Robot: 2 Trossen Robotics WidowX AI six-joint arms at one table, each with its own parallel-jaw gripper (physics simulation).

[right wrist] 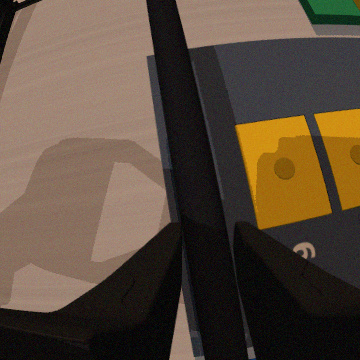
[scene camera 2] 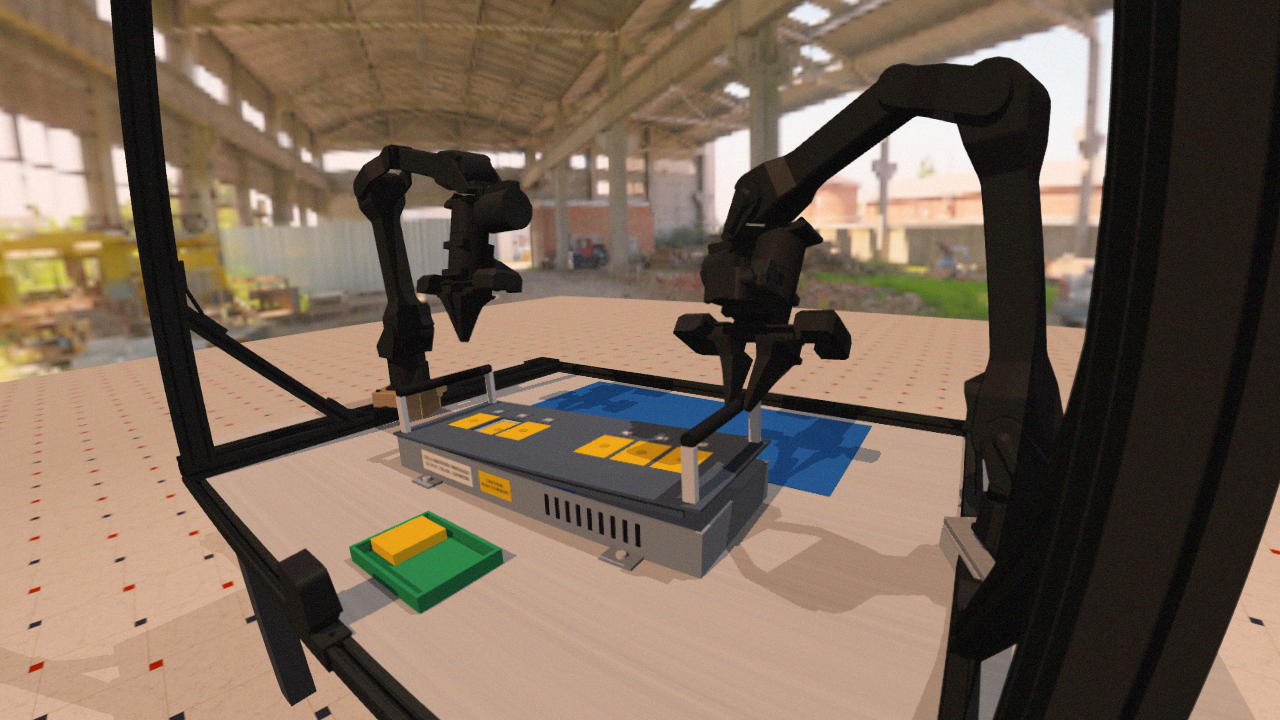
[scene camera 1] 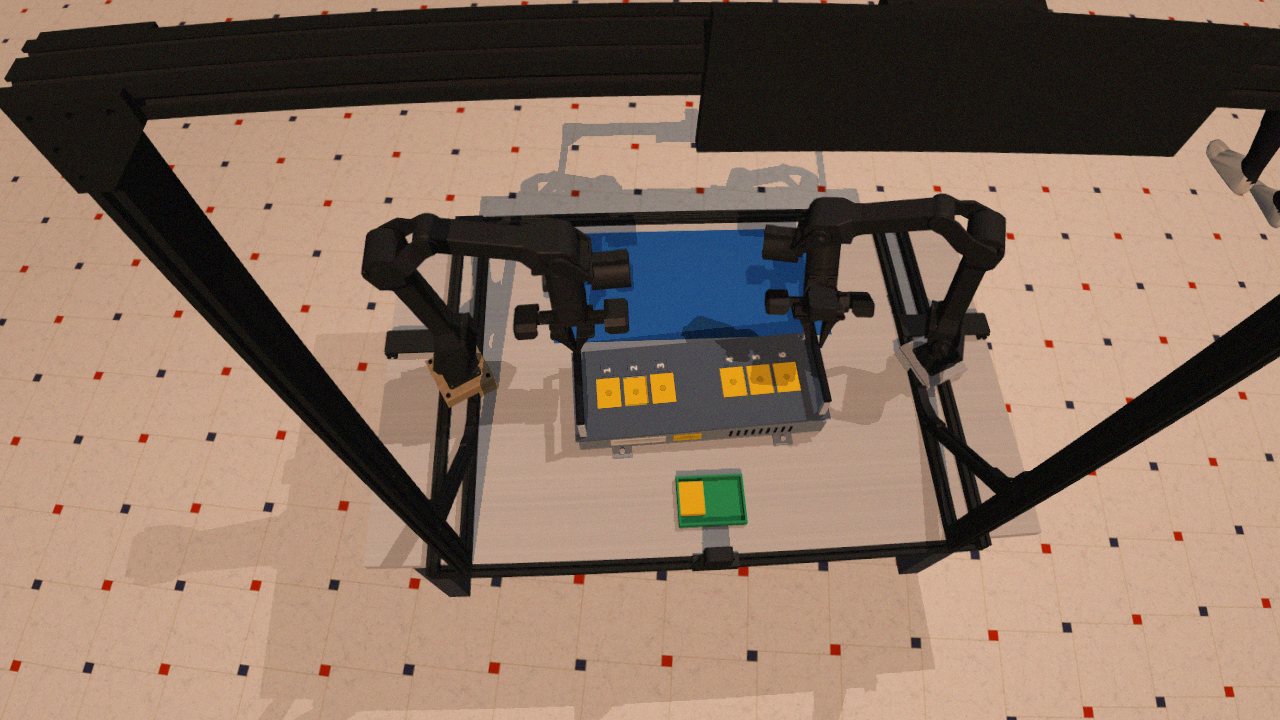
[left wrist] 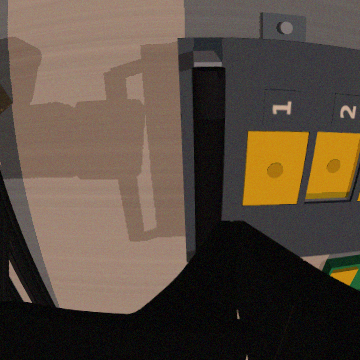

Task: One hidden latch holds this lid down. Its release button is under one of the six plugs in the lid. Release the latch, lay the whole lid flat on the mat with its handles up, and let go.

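Places are measured from the left arm's base along level axes (x ahead, y left, z up), in millimetres.
Pixels of known places: left gripper, fingertip midpoint: (scene camera 2: 464, 342) (scene camera 1: 577, 351) (left wrist: 229, 232); right gripper, fingertip midpoint: (right wrist: 207, 233) (scene camera 2: 737, 409) (scene camera 1: 814, 347); left arm's base, link origin: (scene camera 1: 459, 368); right arm's base, link origin: (scene camera 1: 933, 357).
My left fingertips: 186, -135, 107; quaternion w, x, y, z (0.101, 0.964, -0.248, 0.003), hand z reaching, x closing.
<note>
For each thing: its top centre in the pictures, then the offset to it from my left fingertips, as dx, dy, dz. "pt": a spot on its surface instead. Level surfaces: height alone.
- dark grey lid, surface spot: (scene camera 2: 566, 446) pt +190, -158, -93
- plug 1, top centre: (left wrist: 274, 170) +29, -54, -102
- lid's right handle, surface spot: (right wrist: 186, 143) pt +367, -222, -22
- left handle, surface spot: (left wrist: 208, 143) pt +3, +13, -43
- blue mat, surface height: dz -152
- green tray, top centre: (scene camera 2: 423, 548) (left wrist: 356, 284) (scene camera 1: 711, 499) +87, -312, -137
- yellow block, top centre: (scene camera 2: 408, 534) (left wrist: 337, 285) (scene camera 1: 691, 497) +59, -291, -137
The dark grey lid (scene camera 1: 695, 410) (scene camera 2: 566, 446) lies on its grey box (scene camera 2: 516, 493), with its right end raised a little. Yellow plugs sit in it in two groups of three (scene camera 1: 636, 390) (scene camera 1: 760, 379) (scene camera 2: 497, 427) (scene camera 2: 640, 452); plug 1 (left wrist: 275, 168) shows in the left wrist view. My right gripper (scene camera 2: 745, 396) (right wrist: 207, 233) is shut on the lid's right handle (scene camera 2: 712, 429) (right wrist: 186, 143). My left gripper (scene camera 2: 465, 332) (left wrist: 229, 232) is shut and empty, hanging above the left handle (scene camera 2: 445, 380) (left wrist: 208, 143).
A blue mat (scene camera 1: 709, 272) (scene camera 2: 823, 450) lies behind the box. A green tray (scene camera 1: 726, 500) (scene camera 2: 459, 565) holding a yellow block (scene camera 1: 692, 497) (scene camera 2: 409, 539) stands in front of it. A black frame (scene camera 1: 780, 553) (scene camera 2: 852, 410) runs round the table.
</note>
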